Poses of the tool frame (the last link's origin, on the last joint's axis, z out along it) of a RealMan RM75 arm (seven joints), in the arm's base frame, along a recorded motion.
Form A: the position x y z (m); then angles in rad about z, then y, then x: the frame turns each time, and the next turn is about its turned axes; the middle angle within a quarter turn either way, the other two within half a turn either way.
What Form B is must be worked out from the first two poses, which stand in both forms.
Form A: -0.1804 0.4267 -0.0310 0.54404 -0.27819 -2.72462
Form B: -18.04 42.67 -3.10 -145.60 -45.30 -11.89
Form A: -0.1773 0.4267 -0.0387 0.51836 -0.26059 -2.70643
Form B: -17.73 42.67 -3.87 -145.66 -43.17 -10.63
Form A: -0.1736 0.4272 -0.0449 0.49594 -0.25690 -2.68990
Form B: -17.36 42.72 -4.49 -145.38 -41.43 -10.40
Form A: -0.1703 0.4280 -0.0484 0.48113 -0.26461 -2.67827
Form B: -17.03 42.80 -4.84 -144.92 -40.41 -10.98
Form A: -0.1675 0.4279 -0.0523 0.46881 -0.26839 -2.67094
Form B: -16.75 42.79 -5.23 -144.72 -39.55 -11.34
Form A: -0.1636 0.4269 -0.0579 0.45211 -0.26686 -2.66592
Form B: -16.36 42.69 -5.79 -144.85 -38.31 -11.45
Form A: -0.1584 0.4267 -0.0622 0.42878 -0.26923 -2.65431
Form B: -15.84 42.67 -6.22 -144.67 -36.64 -11.85
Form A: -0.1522 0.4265 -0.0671 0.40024 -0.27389 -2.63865
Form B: -15.22 42.65 -6.71 -144.31 -34.63 -12.46
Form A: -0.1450 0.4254 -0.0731 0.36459 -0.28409 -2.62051
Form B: -14.50 42.54 -7.31 -143.82 -32.22 -13.59
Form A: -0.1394 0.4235 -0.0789 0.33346 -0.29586 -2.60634
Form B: -13.94 42.35 -7.89 -143.40 -30.20 -14.85
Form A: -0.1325 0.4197 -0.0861 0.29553 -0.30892 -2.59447
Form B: -13.25 41.97 -8.61 -143.20 -27.75 -16.42
